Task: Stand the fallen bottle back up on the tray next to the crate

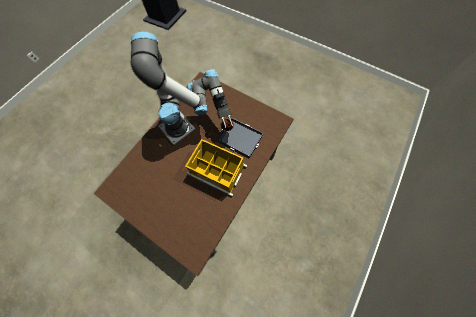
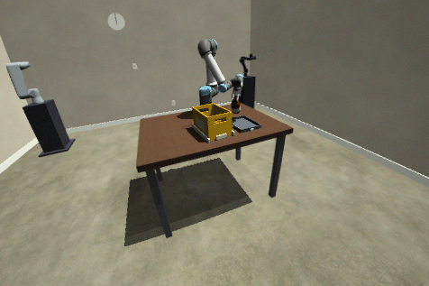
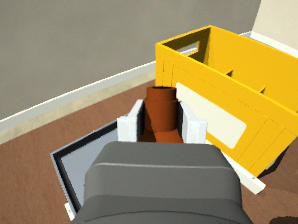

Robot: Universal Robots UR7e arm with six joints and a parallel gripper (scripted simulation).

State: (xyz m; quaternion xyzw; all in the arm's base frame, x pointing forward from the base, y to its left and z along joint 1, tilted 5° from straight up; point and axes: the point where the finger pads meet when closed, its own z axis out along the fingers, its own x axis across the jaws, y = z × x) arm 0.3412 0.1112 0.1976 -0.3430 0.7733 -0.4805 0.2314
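The brown bottle is 5 cm below my hand, 2 cm behind it and 1 cm to the left of it. The rest, counted from my hand: yellow crate (23 cm to the right, 12 cm below, 4 cm ahead); then tray (19 cm below, 6 cm ahead, 4 cm to the left).
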